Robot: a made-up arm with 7 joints.
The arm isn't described. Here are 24 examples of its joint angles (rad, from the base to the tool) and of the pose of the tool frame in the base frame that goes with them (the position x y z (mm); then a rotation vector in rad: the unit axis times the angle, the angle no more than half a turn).
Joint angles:
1: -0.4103 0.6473 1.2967 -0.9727 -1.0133 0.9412 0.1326
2: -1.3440 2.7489 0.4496 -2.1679 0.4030 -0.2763 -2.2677
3: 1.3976 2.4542 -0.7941 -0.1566 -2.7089 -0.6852 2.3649
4: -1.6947 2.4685 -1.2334 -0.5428 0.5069 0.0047 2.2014
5: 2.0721 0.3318 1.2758 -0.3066 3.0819 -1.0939 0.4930
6: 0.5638 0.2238 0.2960 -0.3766 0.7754 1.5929 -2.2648
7: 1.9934 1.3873 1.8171 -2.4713 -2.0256 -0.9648 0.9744
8: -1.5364 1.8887 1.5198 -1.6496 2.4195 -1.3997 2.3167
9: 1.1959 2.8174 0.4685 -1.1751 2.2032 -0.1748 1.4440
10: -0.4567 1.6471 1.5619 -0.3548 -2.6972 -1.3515 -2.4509
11: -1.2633 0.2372 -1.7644 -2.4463 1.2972 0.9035 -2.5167
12: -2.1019 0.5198 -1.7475 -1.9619 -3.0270 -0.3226 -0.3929
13: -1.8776 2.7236 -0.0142 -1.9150 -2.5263 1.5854 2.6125
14: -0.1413 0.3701 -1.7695 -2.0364 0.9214 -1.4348 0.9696
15: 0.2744 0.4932 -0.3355 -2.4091 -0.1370 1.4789 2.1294
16: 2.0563 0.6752 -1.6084 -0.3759 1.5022 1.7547 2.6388
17: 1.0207 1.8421 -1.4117 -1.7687 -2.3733 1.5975 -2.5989
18: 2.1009 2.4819 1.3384 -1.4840 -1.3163 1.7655 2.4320
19: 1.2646 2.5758 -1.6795 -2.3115 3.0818 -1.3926 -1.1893
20: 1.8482 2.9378 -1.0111 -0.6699 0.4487 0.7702 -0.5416
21: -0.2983 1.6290 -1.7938 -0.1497 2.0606 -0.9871 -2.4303
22: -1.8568 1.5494 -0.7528 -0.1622 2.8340 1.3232 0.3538
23: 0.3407 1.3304 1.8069 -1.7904 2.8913 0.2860 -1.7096
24: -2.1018 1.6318 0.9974 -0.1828 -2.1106 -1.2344 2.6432
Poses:
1: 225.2 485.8 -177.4 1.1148 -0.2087 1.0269
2: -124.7 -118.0 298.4 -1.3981 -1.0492 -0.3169
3: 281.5 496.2 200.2 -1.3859 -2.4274 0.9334
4: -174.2 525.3 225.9 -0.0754 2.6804 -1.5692
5: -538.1 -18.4 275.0 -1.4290 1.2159 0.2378
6: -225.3 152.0 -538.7 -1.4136 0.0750 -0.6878
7: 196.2 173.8 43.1 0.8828 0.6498 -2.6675
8: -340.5 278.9 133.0 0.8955 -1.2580 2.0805
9: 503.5 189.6 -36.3 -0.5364 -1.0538 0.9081
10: 26.4 582.5 157.0 -0.6733 -1.1375 1.9315
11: 17.9 -229.0 -146.3 0.3534 0.6425 1.2813
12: 247.5 -304.2 -29.7 -0.9514 -0.5794 -0.5949
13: -246.4 45.4 316.9 -1.0127 0.3049 1.0223
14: -39.4 -238.1 -288.4 -2.5253 -0.3384 1.0325
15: 224.7 -21.6 -169.5 -0.3559 -0.6987 1.5930
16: -526.6 -18.3 294.1 -2.4782 -0.8971 0.7951
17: -282.3 298.6 -144.8 -0.7112 -0.6073 0.3476
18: 365.3 214.4 -247.7 0.5691 -2.4458 -0.3115
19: -172.1 246.3 67.1 1.5750 1.0202 -0.4201
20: 341.2 479.9 -45.5 -0.9045 -1.9050 1.3855
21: 53.4 602.1 1.3 2.2101 1.2958 -1.6953
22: 227.7 483.0 283.6 -1.8908 -1.1992 0.4483
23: -29.4 319.1 288.5 0.8076 -2.8692 -0.4538
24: 97.5 523.8 286.2 -1.1179 -2.3266 0.1611
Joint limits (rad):
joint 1: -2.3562..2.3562
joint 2: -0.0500..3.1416
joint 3: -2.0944..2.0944
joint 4: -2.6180..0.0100
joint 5: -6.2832..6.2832
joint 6: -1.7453..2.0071
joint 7: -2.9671..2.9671
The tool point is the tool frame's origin. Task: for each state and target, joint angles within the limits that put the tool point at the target. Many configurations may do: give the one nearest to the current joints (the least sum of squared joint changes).
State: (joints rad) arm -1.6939 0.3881 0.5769 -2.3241 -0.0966 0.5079 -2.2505
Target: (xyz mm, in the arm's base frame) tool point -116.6 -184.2 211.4
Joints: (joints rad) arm -2.2199 0.0314 -0.2639 -2.3276 -0.0966 0.5079 -2.2505
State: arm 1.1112 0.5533 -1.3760 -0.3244 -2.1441 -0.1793 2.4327
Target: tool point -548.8 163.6 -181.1
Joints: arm 1.2219 0.7382 -1.3950 -0.4731 -2.1441 -0.1793 2.4327
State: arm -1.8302 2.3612 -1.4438 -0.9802 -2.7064 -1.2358 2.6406
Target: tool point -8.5 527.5 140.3
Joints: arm -1.8341 2.5384 -1.7195 -1.1249 -2.7064 -1.2358 2.6406
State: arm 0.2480 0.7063 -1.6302 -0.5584 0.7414 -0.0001 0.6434
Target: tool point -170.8 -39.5 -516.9
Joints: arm 0.2983 0.5301 -1.6519 -1.1256 0.7414 -0.0001 0.6434
